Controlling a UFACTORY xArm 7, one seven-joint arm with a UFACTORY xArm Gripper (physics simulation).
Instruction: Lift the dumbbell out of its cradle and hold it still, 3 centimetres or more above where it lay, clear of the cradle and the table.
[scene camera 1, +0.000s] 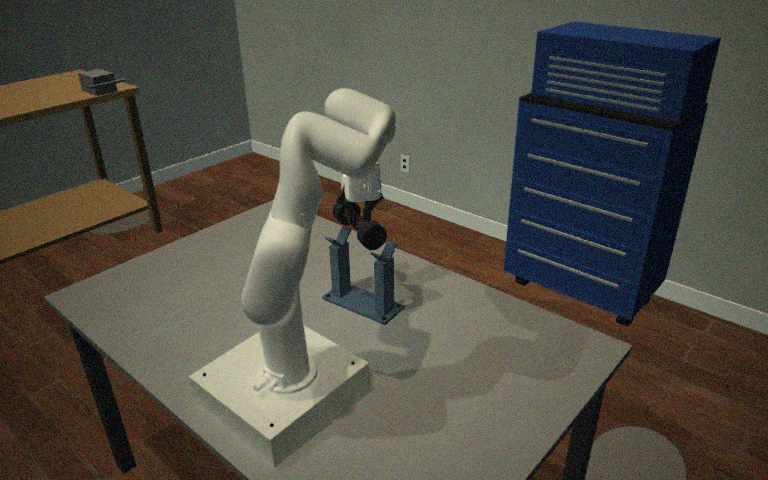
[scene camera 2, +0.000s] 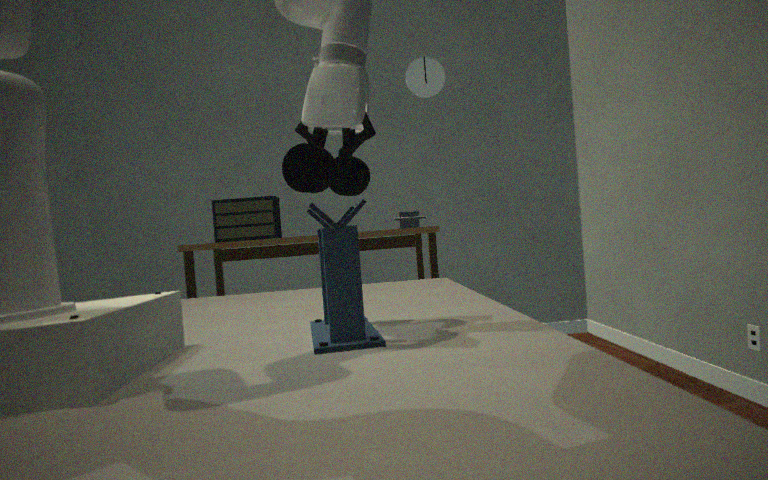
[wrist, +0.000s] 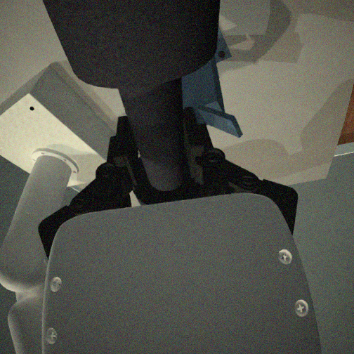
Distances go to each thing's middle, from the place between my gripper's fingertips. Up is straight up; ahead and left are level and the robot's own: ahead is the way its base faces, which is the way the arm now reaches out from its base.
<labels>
My gripper is now right at the black dumbbell (scene camera 2: 307, 168). Round my hand: blue cradle (scene camera 2: 344, 328): 150 mm below.
</labels>
